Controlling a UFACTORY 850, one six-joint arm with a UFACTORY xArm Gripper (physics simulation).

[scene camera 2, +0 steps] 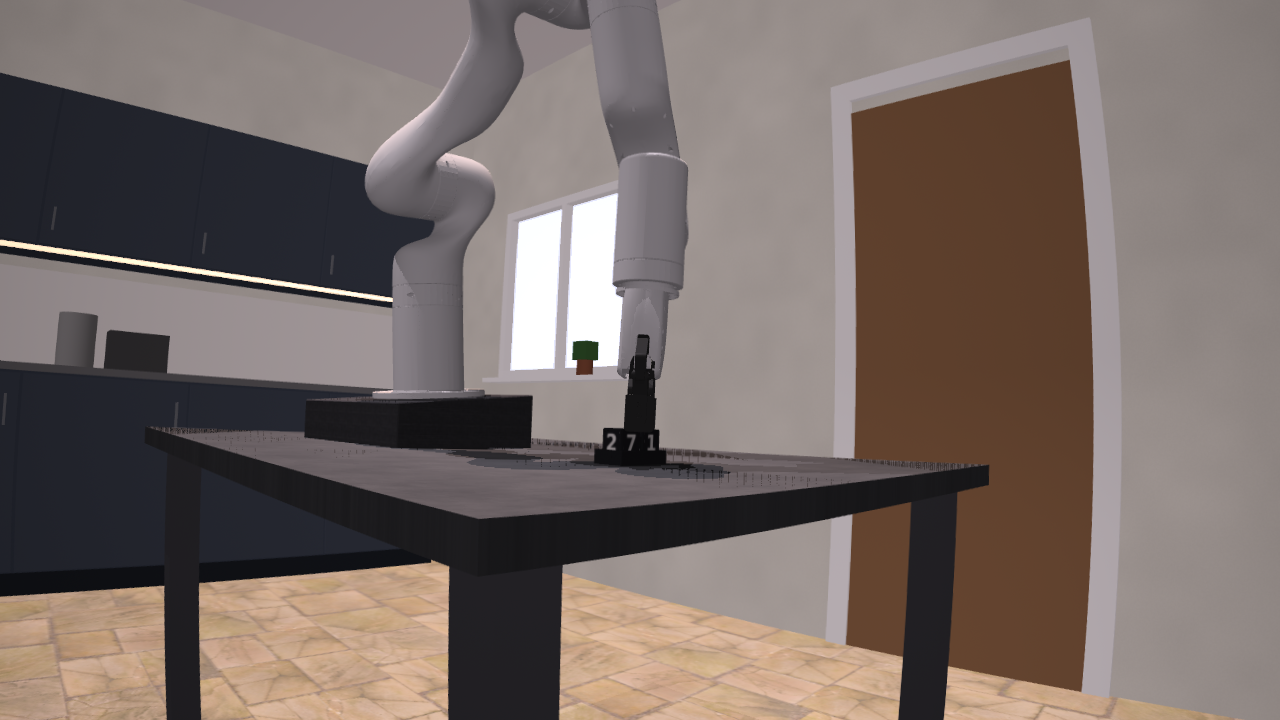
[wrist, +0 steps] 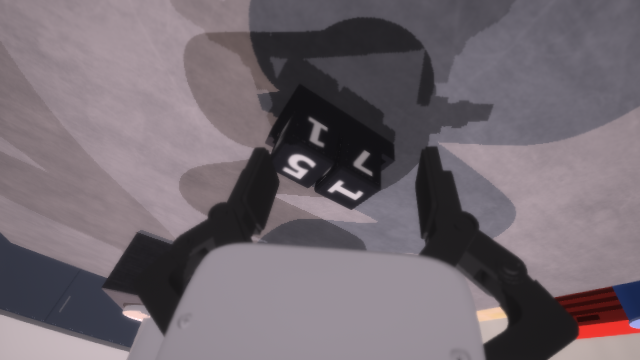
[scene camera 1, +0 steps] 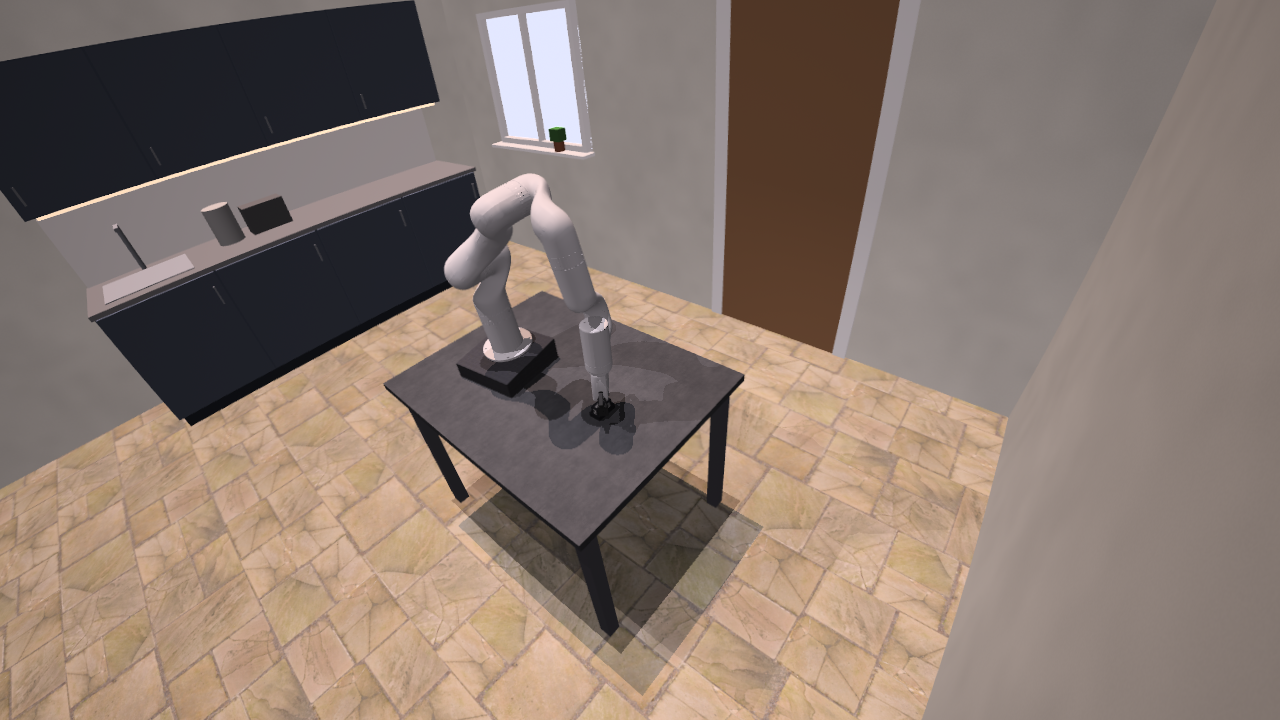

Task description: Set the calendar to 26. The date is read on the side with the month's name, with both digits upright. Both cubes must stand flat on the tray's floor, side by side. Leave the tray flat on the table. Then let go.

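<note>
The black tray (scene camera 2: pixel 629 457) (wrist: pixel 310 102) rests flat on the table, with two black cubes side by side in it. One long side reads 71, upright in scene camera 2. The cube with the 7 (scene camera 2: pixel 631 443) (wrist: pixel 347 192) shows a 2 on its end and a 1 on top. The cube with the 1 (scene camera 2: pixel 651 442) (wrist: pixel 300 166) has a 5 on top. The month's name is not legible. My gripper (scene camera 2: pixel 640 424) (wrist: pixel 342 165) is open and low over the cubes. One fingertip is close beside the 5-topped cube; a wide gap separates the other finger from the cubes.
The dark table (scene camera 1: pixel 546 456) (scene camera 2: pixel 402 488) carries the arm's black base block (scene camera 1: pixel 510 371) (scene camera 2: pixel 418 420) behind and to the left of the tray. Shadows of the arm fall around the tray.
</note>
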